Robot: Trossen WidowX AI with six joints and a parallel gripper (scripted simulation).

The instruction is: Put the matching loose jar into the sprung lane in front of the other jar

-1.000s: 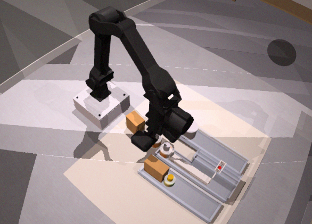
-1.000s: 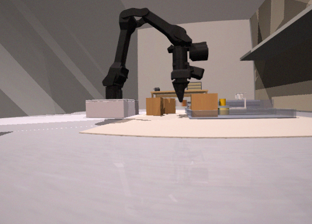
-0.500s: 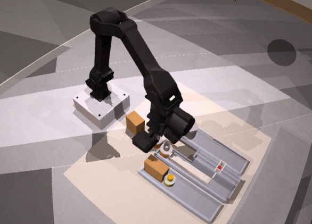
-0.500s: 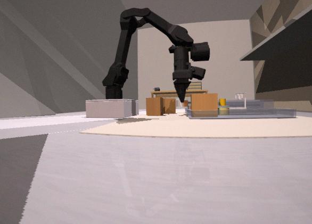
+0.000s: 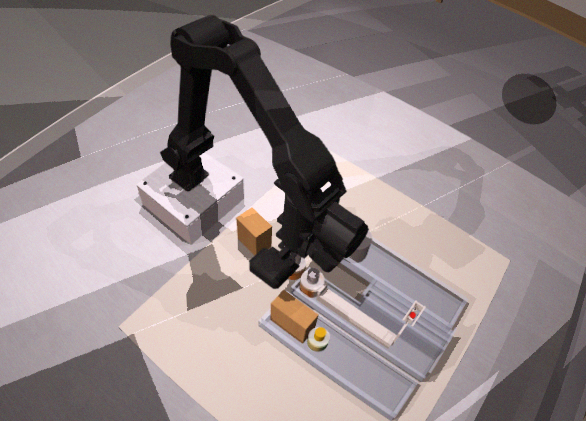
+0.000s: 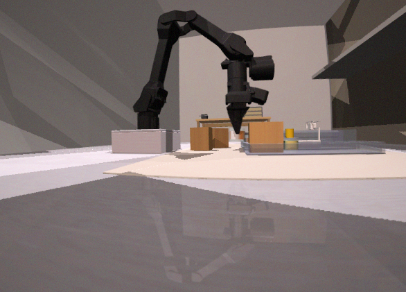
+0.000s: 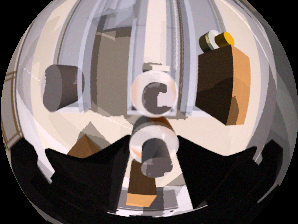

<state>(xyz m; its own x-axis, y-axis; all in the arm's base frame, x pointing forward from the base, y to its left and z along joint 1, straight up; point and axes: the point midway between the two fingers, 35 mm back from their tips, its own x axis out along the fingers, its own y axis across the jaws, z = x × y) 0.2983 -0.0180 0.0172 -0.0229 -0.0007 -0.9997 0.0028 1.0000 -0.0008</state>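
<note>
My gripper tip is now 8 cm to the left of the brown box, 6 cm short of it and 1 cm above it. From my gripper tip the other things lie so: grey cylinder: 13 cm to the left, 6 cm ahead, 2 cm below; red marker: 23 cm ahead, 4 cm to the left, 2 cm above; white pusher bar: 15 cm ahead, 3 cm to the left.
</note>
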